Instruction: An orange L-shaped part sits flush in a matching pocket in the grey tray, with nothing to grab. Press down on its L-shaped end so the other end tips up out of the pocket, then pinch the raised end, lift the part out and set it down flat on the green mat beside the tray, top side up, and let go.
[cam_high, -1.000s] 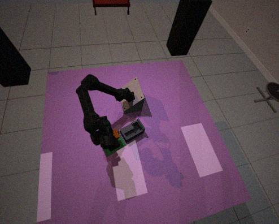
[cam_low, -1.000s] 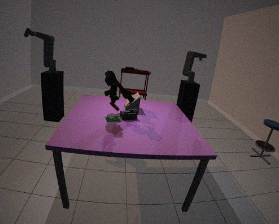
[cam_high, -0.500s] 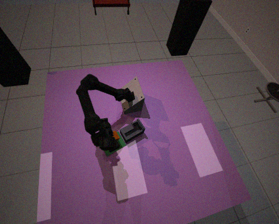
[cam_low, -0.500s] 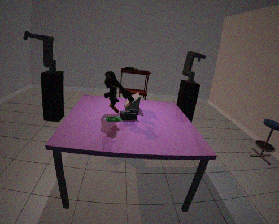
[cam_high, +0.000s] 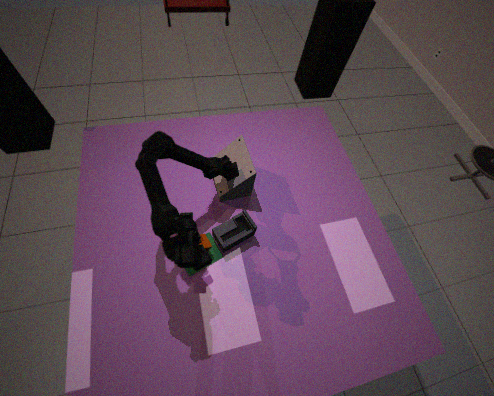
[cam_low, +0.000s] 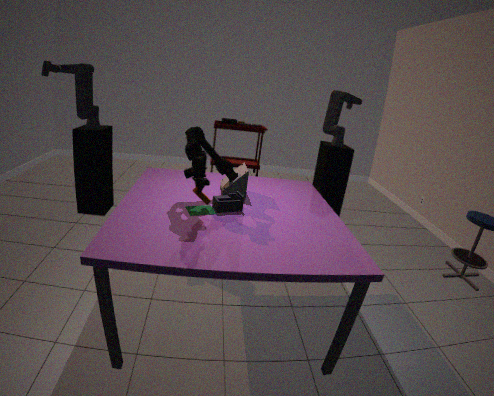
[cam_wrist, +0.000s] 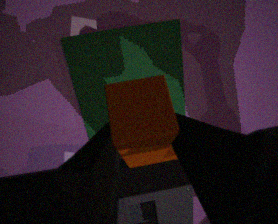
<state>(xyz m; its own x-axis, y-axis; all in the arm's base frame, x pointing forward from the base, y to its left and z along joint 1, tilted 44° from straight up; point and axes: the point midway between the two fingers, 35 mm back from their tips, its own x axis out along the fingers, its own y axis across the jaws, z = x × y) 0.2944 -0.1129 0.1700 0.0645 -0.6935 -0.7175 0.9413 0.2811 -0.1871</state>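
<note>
The orange L-shaped part lies 3 cm below my gripper tip, 2 cm to the left of it and 2 cm behind it. From my gripper tip the other things lie so: green mat (12 cm below, 2 cm to the left, 1 cm behind).
</note>
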